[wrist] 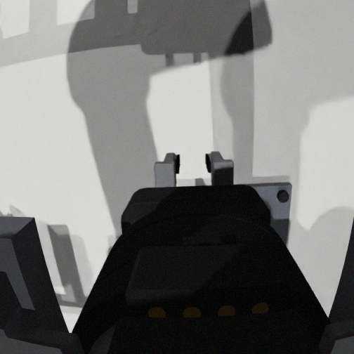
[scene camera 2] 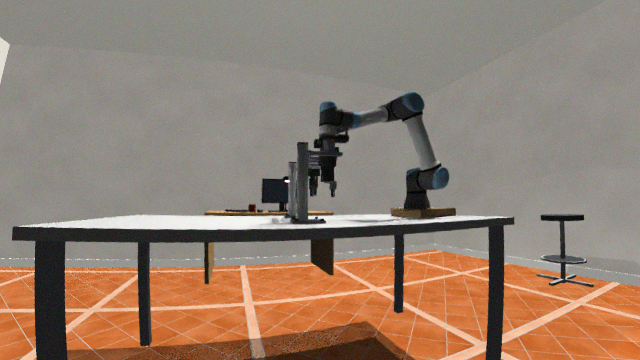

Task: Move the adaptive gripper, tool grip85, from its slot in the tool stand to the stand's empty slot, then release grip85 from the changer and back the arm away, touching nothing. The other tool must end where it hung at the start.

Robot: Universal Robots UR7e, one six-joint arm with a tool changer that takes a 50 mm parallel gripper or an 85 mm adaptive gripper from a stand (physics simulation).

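Where they show: arm's base, link origin: [scene camera 2: 416, 208].
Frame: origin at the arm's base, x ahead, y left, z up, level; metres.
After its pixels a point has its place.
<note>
The tool stand [scene camera 2: 302, 185] @(z 0.098, x 0.710, y 0.346 m) rises from the near side of the table, with its slots reaching toward the arm. The arm's wrist is directly above a slot, and its changer is down on a dark tool that looks like grip85. This gripper [scene camera 2: 333, 194] [wrist: 192, 164] points down at the stand; its two grey fingers with black pads are partly closed, with a narrow empty gap between them. Dark slot arms [wrist: 20, 227] flank its body in the wrist view. The other tool [scene camera 2: 313, 184] @(z 0.132, x 0.612, y -0.004 m) hangs beside it. The empty slot cannot be made out.
The white table [scene camera 2: 125, 221] @(z -0.048, x 1.372, y 0.370 m) carries the stand and the arm's wooden base block [scene camera 2: 425, 212] @(z -0.021, x 0.035, y 0.142 m). A corner of a grey plate [wrist: 267, 192] with a dark bolt shows below the gripper. A desk with a monitor [scene camera 2: 274, 190] is behind; a stool [scene camera 2: 562, 218] stands at right.
</note>
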